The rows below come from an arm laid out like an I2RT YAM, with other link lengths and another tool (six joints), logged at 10 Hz.
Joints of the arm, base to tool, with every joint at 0 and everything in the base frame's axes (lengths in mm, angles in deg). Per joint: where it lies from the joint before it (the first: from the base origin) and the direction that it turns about. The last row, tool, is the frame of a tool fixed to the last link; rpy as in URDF.
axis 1: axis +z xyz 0 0 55.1
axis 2: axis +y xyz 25 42.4 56.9
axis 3: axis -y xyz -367 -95.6 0
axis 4: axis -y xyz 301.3 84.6 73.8
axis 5: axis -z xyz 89.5 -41 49
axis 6: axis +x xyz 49.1 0 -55.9
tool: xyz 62 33 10 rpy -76.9 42 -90
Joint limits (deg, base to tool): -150..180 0..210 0..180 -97..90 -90..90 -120..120
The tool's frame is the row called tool.
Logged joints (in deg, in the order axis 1, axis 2, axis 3, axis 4, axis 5, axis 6), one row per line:
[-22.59, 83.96, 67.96, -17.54, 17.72, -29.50]
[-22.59, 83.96, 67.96, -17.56, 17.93, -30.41]
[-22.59, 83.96, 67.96, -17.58, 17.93, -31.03]
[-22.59, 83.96, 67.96, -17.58, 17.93, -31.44]
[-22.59, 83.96, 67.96, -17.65, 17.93, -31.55]
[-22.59, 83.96, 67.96, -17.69, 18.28, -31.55]
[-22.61, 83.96, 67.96, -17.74, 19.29, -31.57]
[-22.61, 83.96, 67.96, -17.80, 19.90, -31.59]
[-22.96, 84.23, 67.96, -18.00, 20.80, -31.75]
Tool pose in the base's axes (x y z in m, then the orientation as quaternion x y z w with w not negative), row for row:
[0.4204, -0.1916, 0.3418, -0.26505, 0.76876, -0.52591, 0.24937]
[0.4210, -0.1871, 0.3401, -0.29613, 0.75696, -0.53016, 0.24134]
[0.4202, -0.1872, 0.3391, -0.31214, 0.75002, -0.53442, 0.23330]
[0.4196, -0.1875, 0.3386, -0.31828, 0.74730, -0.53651, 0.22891]
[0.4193, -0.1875, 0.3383, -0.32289, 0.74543, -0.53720, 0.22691]
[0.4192, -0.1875, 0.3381, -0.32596, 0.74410, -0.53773, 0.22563]
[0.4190, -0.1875, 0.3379, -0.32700, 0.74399, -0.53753, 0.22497]
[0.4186, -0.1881, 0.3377, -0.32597, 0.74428, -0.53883, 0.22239]
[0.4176, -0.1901, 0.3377, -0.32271, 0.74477, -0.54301, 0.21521]
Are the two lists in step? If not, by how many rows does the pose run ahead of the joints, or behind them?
The pose runs 2 rows behind the joints: the pose in row i belongs to the joints in row i - 2.
